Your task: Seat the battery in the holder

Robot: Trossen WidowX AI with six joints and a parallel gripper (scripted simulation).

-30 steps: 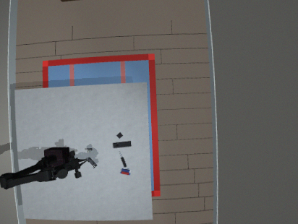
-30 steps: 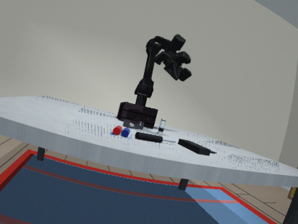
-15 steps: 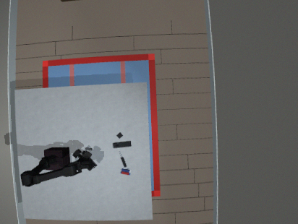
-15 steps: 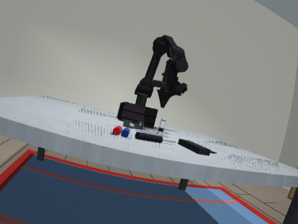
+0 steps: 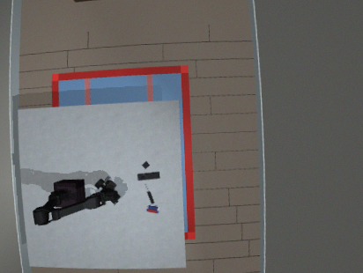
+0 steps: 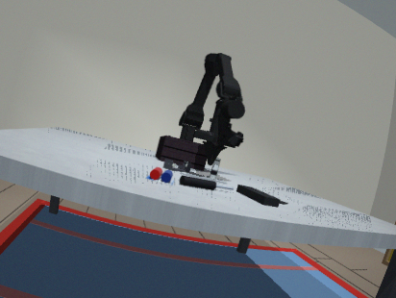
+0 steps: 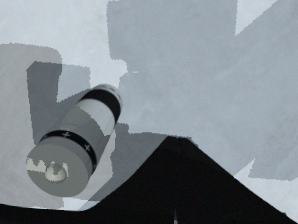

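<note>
Right now the battery is 2 cm behind my gripper tip, 3 cm to the left of it and 1 cm below it. Also, from my gripper tip: black rod-shaped tool 25 cm ahead, 10 cm to the right, 3 cm below.
</note>
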